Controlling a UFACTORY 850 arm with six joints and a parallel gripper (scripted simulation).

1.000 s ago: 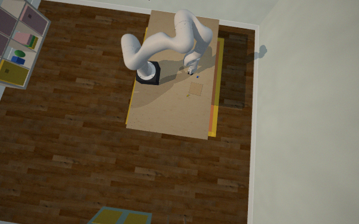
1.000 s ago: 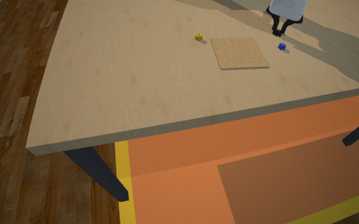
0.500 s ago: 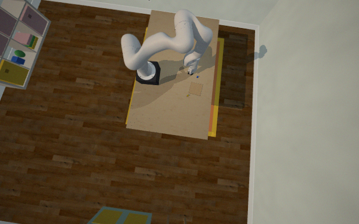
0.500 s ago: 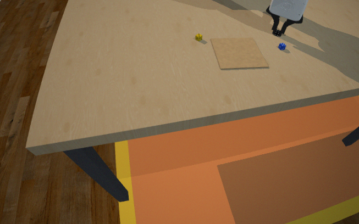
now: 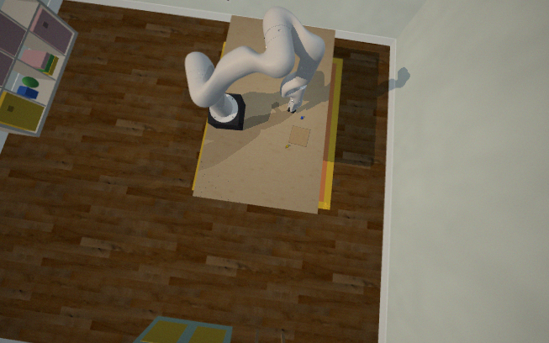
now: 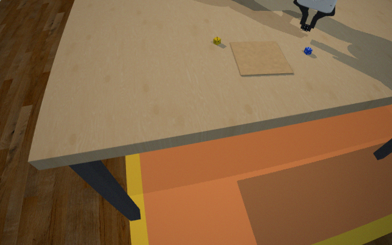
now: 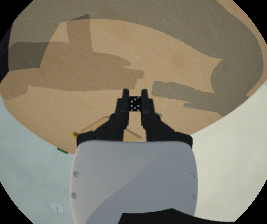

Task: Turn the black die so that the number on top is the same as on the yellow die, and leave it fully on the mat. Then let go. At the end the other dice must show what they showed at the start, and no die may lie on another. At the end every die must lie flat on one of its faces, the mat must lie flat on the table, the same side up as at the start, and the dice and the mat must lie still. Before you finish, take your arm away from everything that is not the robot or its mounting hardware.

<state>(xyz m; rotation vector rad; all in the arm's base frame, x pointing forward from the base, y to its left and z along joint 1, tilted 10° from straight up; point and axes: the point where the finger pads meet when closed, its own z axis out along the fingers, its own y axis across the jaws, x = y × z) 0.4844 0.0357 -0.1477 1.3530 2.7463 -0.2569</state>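
Right now my hand is 5 cm short of the tan mat, 19 cm to the left of it and 5 cm above it. Also, from my hand: blue die 7 cm ahead, 4 cm to the right, 4 cm below; black die 1 cm to the right, 1 cm below; yellow die 5 cm behind, 27 cm to the right, 4 cm below.
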